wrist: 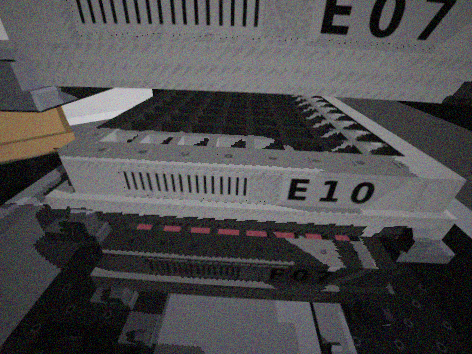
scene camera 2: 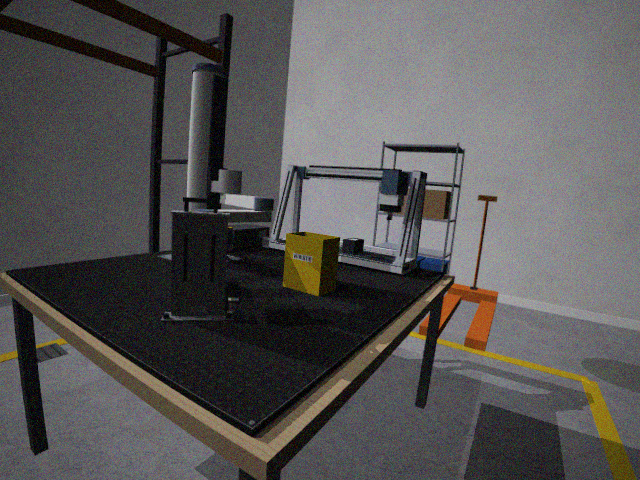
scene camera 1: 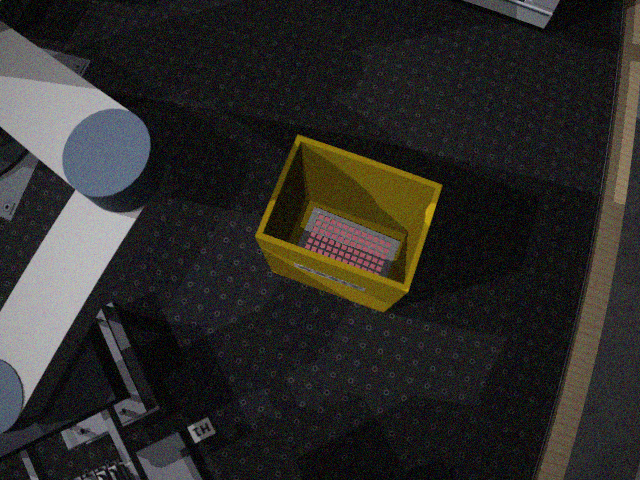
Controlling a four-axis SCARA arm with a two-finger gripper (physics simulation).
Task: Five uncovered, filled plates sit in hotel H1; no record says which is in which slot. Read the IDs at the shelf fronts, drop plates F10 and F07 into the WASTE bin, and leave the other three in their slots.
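Places are measured from the arm's base along level axes (x ahead, y left, z up), in metres.
Pixels of known places: gripper, between the fingertips: (wrist: 244, 150).
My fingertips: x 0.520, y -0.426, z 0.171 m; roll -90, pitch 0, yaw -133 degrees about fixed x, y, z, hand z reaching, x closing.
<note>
For each thing: its middle in the pictures, then the offset to it from my fingertips. "spot": a spot on its surface instead. Level surfaces: height alone.
- plate E10, middle of its body: (wrist: 248, 114) dx +0.001, dy -0.002, dz +0.017 m
- Plate F07, middle of its body: (wrist: 244, 167) dx +0.002, dy -0.002, dz -0.011 m
- yellow WASTE bin, middle of its body: (scene camera 1: 346, 234) (scene camera 2: 311, 262) dx +0.126, dy +0.400, dz -0.058 m
- plate with pink wells, middle of its body: (scene camera 1: 345, 252) dx +0.130, dy +0.399, dz -0.145 m
- Hotel H1, middle of its body: (wrist: 247, 119) (scene camera 2: 200, 255) dx +0.030, dy -0.030, dz +0.003 m
- dark table mat, height of its surface: dz -0.157 m
- H1 label, a spot on its surface: (scene camera 1: 201, 429) spot: dx +0.027, dy +0.109, dz -0.158 m
In the wrist view, plate E07 (wrist: 290, 65) is at the top, with plate E10 (wrist: 267, 189) below it. Plate F07 (wrist: 250, 272) is lowest and shadowed, with pink wells showing. The gripper is shut on plate F07 at its shelf level; its fingertips are hidden beneath E10. The yellow WASTE bin (scene camera 1: 372, 178) (scene camera 2: 310, 273) stands open-topped, and a plate with pink wells (scene camera 1: 348, 240) lies on its bottom, ID not readable. Hotel H1 (scene camera 2: 199, 248) is the dark upright block in scene camera 2. Plate F10's ID does not show in the wrist view.
The white arm link (scene camera 1: 72, 258) reaches over the dark table mat (scene camera 1: 413, 361) towards H1. The H1 label (scene camera 1: 201, 429) lies beside the hotel. A metal gantry frame (scene camera 2: 343, 172) stands behind the bin. The wooden table edge (scene camera 1: 589, 330) is on the right.
</note>
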